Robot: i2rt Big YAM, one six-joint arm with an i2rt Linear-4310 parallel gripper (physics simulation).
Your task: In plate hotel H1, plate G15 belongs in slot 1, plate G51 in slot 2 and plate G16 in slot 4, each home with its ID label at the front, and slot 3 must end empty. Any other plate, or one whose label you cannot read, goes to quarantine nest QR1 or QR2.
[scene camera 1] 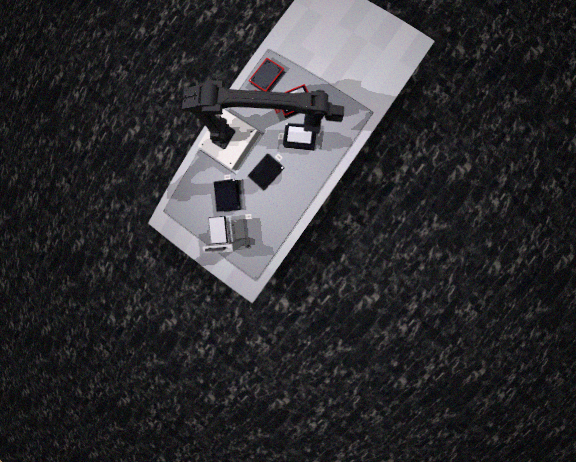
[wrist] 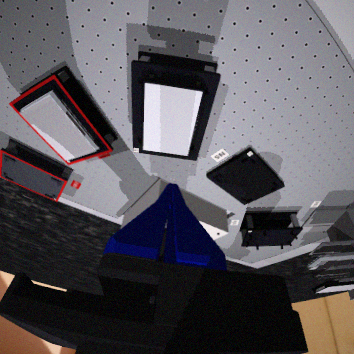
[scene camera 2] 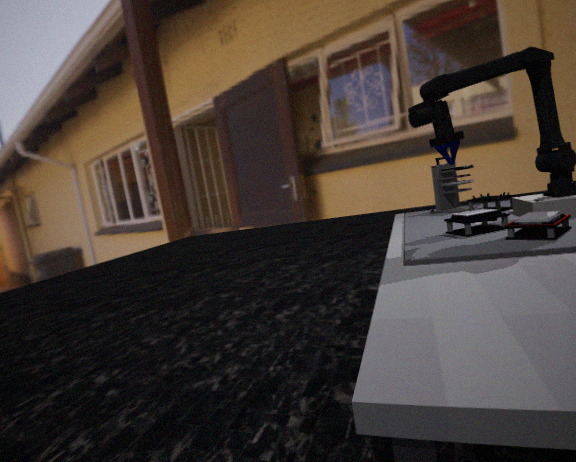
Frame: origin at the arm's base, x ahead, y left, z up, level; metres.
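Where they show: gripper, fingertip midpoint: (scene camera 1: 310, 127) (wrist: 171, 189) (scene camera 2: 452, 164); arm's base, link origin: (scene camera 1: 223, 136) (scene camera 2: 562, 194).
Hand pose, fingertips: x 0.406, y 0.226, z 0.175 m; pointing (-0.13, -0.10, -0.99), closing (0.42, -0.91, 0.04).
Note:
Each offset is from my fingertips to the top centre of the thing. "spot": to the spot under its first point.
My gripper (scene camera 2: 452, 161) (wrist: 171, 189) is shut and empty, its blue fingers together high above the mat. Hotel H1 (scene camera 2: 440, 187) stands at the mat's far end; a pale plate {dy -0.624, dx -0.120, dz -0.014 m} (scene camera 1: 217, 230) shows on it from above. Its slot contents and labels are unreadable. A white plate {dy -0.016, dx -0.059, dz -0.171 m} (scene camera 1: 300, 134) (wrist: 172, 120) lies in a black raised nest {dy -0.017, dx -0.059, dz -0.176 m} (scene camera 1: 299, 146) (wrist: 138, 110). Another pale plate {dy +0.137, dx -0.190, dz -0.181 m} (wrist: 60, 127) lies in a red-edged quarantine nest {spot: dy +0.197, dx -0.140, dz -0.195 m} (wrist: 32, 90), partly behind the arm in the overhead view. The other red-edged quarantine nest {dy +0.186, dx -0.404, dz -0.190 m} (scene camera 1: 266, 75) (wrist: 32, 175) holds no plate. No plate ID is legible.
Two black nests without plates stand between the white nest plate and the hotel: one turned askew {dy -0.270, dx -0.120, dz -0.218 m} (scene camera 1: 266, 171) (wrist: 245, 175), one near the mat's edge {spot: dy -0.483, dx -0.217, dz -0.176 m} (scene camera 1: 227, 195) (wrist: 272, 235). The arm's pale base block (scene camera 1: 242, 150) (scene camera 2: 530, 205) stands at the table's side. The arm (scene camera 1: 270, 99) spans over the mat.

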